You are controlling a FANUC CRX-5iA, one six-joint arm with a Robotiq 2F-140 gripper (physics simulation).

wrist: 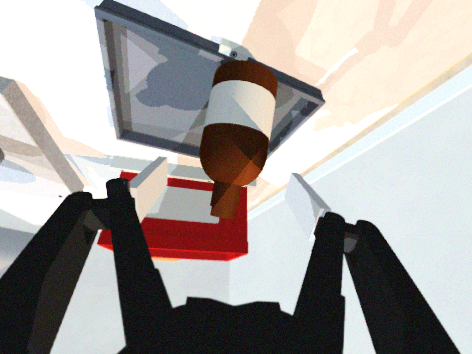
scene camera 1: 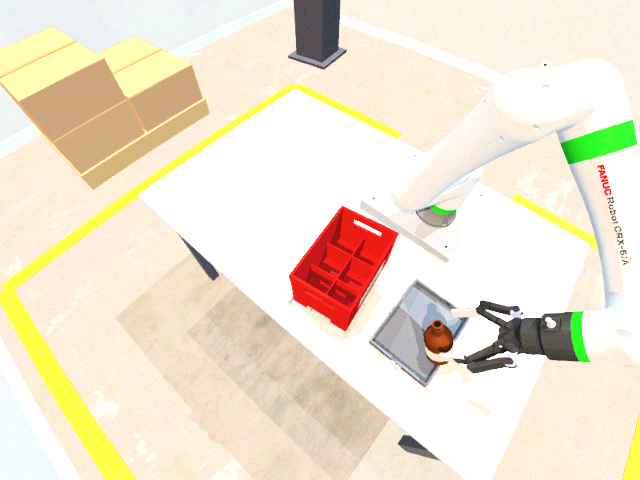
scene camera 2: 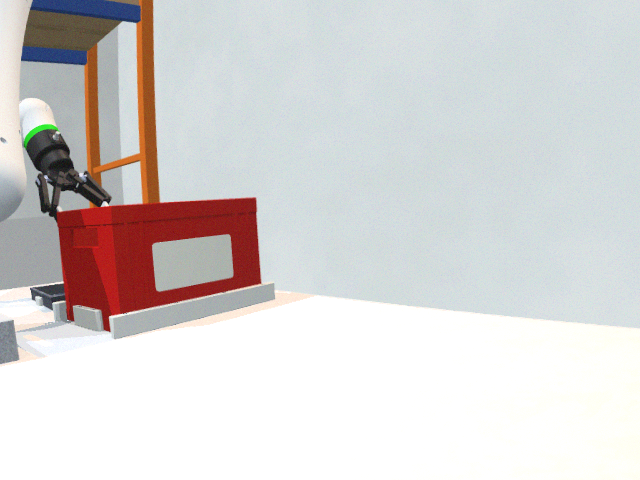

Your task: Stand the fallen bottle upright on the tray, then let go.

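A brown bottle (scene camera 1: 438, 338) is here in the scene, and I find the bottle in the wrist view too (wrist: 234, 146). As for my gripper (scene camera 1: 448, 334), it is visible to me in the wrist view (wrist: 229, 178) and also in scene camera 2 (scene camera 2: 93, 230).
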